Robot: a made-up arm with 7 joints. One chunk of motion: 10 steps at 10 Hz.
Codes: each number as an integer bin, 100 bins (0 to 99) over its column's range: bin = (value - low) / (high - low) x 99, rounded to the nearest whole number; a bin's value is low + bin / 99 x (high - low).
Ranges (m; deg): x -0.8..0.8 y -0.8..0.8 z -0.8..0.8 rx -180..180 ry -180..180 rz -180..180
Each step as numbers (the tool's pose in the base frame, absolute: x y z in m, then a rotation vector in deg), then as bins.
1 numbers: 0.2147 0.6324 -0.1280 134.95 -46.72 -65.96
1 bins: 63 89 42 87 37 31
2 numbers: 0.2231 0.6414 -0.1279 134.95 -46.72 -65.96
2 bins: 63 89 42 87 37 31
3 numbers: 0.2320 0.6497 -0.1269 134.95 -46.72 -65.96
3 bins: 64 90 42 87 37 31
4 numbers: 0.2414 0.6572 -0.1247 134.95 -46.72 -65.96
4 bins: 64 90 42 87 37 31
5 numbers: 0.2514 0.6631 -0.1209 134.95 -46.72 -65.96
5 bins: 65 91 42 87 37 31
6 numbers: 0.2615 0.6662 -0.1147 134.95 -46.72 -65.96
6 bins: 66 91 42 87 37 31
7 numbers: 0.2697 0.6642 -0.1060 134.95 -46.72 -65.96
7 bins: 66 91 43 87 37 31
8 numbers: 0.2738 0.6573 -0.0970 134.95 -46.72 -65.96
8 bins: 66 90 43 87 37 31
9 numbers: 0.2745 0.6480 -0.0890 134.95 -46.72 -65.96
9 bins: 66 90 44 87 37 31
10 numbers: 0.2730 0.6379 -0.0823 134.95 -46.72 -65.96
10 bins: 66 89 44 87 37 31
